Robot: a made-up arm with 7 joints. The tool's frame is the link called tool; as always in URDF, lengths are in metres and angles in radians. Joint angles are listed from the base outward.
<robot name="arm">
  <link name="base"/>
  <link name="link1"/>
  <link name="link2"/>
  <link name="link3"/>
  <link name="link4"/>
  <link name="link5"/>
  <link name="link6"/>
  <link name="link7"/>
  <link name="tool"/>
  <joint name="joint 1" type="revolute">
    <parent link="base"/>
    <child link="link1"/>
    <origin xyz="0 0.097 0" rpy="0 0 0"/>
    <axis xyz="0 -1 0"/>
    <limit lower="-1.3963" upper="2"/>
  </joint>
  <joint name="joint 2" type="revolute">
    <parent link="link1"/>
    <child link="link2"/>
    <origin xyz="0 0.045 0" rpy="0 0 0"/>
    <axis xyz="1 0 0"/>
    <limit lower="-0.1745" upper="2"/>
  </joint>
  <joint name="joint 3" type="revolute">
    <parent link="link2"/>
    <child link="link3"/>
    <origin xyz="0 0 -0.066" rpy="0 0 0"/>
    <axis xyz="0 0 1"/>
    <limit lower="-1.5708" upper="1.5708"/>
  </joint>
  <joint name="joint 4" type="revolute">
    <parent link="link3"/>
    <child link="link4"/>
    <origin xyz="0 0 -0.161" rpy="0 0 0"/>
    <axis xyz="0 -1 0"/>
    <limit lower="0" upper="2.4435"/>
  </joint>
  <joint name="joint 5" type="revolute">
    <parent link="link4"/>
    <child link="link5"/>
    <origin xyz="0 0 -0.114" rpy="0 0 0"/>
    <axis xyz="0 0 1"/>
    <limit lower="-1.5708" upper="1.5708"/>
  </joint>
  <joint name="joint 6" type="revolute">
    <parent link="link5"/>
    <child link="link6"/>
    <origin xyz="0 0 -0.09" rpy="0 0 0"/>
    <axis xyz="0 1 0"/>
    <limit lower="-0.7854" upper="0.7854"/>
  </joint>
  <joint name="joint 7" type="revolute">
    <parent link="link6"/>
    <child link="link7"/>
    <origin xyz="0 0 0" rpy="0 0 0"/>
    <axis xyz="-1 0 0"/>
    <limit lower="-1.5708" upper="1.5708"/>
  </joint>
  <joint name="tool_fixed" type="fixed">
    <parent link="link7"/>
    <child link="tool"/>
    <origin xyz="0 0 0" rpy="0 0 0"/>
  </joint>
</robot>
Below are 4 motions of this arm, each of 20 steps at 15 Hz.
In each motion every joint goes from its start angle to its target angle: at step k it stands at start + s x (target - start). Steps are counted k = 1, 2, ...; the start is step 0. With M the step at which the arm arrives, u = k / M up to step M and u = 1 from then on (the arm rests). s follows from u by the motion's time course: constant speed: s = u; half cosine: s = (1 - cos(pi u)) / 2; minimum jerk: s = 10 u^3 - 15 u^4 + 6 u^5.
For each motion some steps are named. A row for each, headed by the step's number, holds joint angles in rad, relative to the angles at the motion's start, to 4 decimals.
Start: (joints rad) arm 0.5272 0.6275 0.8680 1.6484 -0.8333 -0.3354 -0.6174
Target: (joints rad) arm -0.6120 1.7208 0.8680 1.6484 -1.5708 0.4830 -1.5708
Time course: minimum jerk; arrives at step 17
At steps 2, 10, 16, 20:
2: -0.0154 0.0148 0.0000 0.0000 -0.0100 0.0111 -0.0129
10: -0.7542 0.7238 0.0000 0.0000 -0.4883 0.5418 -0.6312
16: -1.1371 1.0913 0.0000 0.0000 -0.7361 0.8169 -0.9516
20: -1.1392 1.0933 0.0000 0.0000 -0.7375 0.8184 -0.9534

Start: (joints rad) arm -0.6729 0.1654 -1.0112 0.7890 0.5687 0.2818 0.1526
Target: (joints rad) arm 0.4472 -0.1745 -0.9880 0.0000 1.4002 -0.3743 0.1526
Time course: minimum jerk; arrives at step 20
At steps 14, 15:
14: 0.9374 -0.2845 0.0194 -0.6603 0.6959 -0.5491 0.0000
15: 1.0042 -0.3047 0.0208 -0.7073 0.7454 -0.5882 0.0000

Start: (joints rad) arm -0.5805 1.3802 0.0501 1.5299 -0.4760 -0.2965 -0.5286
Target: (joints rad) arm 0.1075 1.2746 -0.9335 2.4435 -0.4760 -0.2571 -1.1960
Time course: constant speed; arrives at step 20
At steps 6, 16, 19, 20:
6: 0.2064 -0.0317 -0.2951 0.2741 0.0000 0.0118 -0.2002
16: 0.5504 -0.0845 -0.7869 0.7309 0.0000 0.0315 -0.5339
19: 0.6536 -0.1003 -0.9344 0.8679 0.0000 0.0374 -0.6340
20: 0.6880 -0.1056 -0.9836 0.9136 0.0000 0.0394 -0.6674

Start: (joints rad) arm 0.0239 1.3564 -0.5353 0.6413 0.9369 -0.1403 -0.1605
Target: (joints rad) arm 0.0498 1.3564 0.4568 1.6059 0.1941 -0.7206 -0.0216
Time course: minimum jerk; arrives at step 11
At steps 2, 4, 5, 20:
2: 0.0012 0.0000 0.0446 0.0433 -0.0334 -0.0261 0.0062
4: 0.0066 0.0000 0.2547 0.2476 -0.1907 -0.1490 0.0357
5: 0.0108 0.0000 0.4120 0.4005 -0.3084 -0.2410 0.0577
20: 0.0259 0.0000 0.9921 0.9646 -0.7428 -0.5803 0.1389

